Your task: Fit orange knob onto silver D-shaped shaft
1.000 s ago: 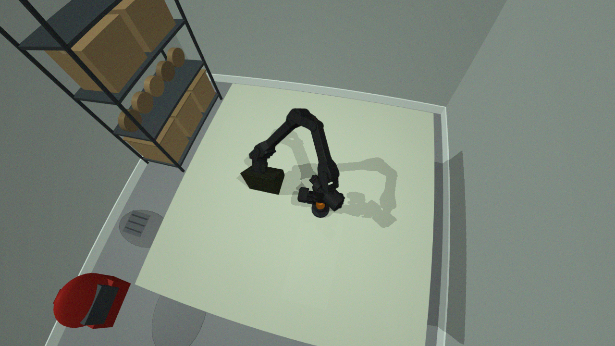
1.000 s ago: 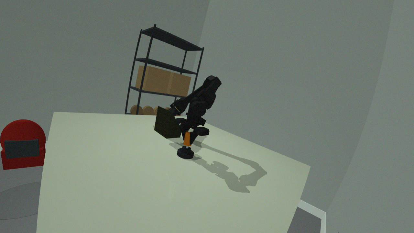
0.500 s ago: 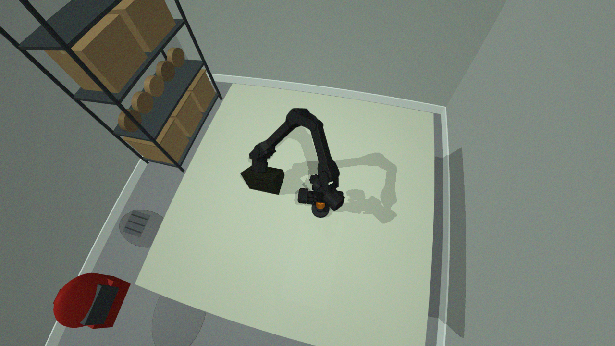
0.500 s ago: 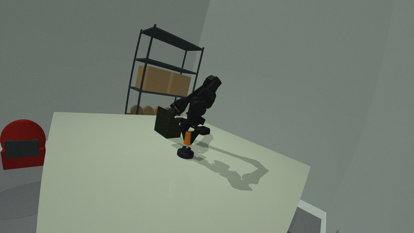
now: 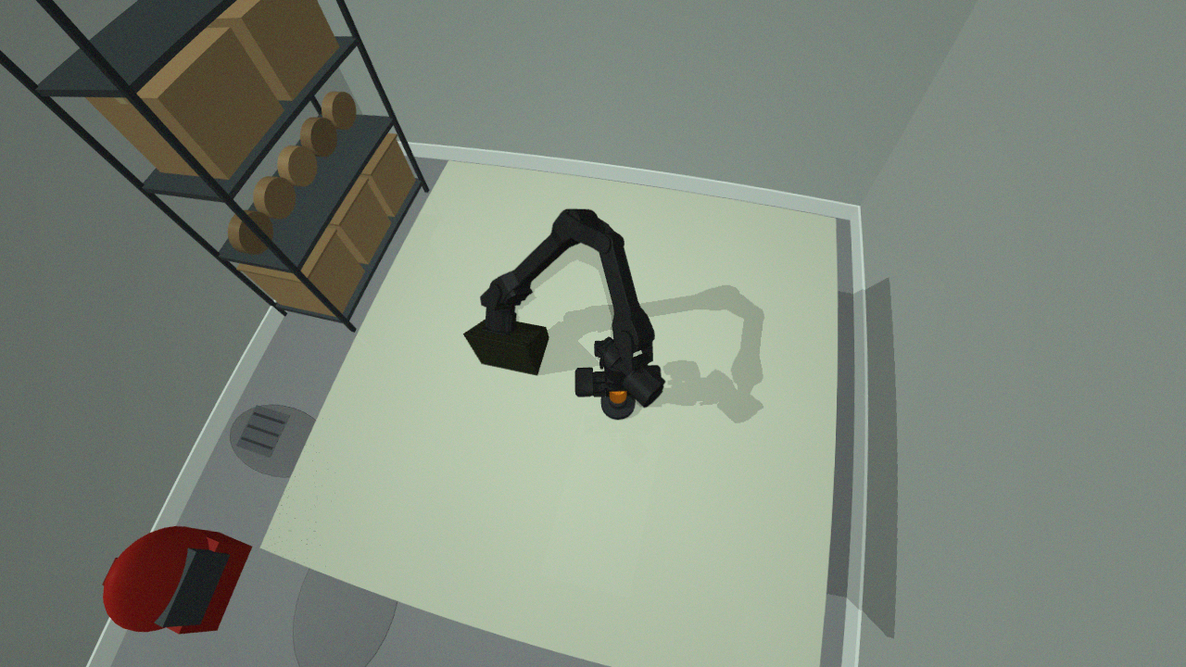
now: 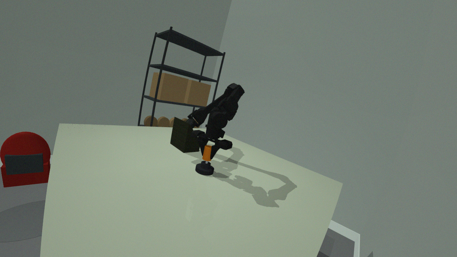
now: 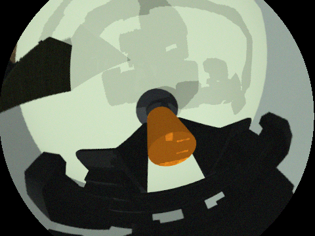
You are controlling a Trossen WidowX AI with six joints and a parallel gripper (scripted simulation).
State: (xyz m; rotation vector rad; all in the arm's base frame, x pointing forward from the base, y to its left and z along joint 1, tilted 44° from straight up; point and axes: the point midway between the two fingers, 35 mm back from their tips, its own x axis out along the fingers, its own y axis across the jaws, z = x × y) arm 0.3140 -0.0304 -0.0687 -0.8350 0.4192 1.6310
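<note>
My gripper tip is now 4 cm above the round black pedestal. From my gripper tip the other things lie so: orange knob (3 cm above).
</note>
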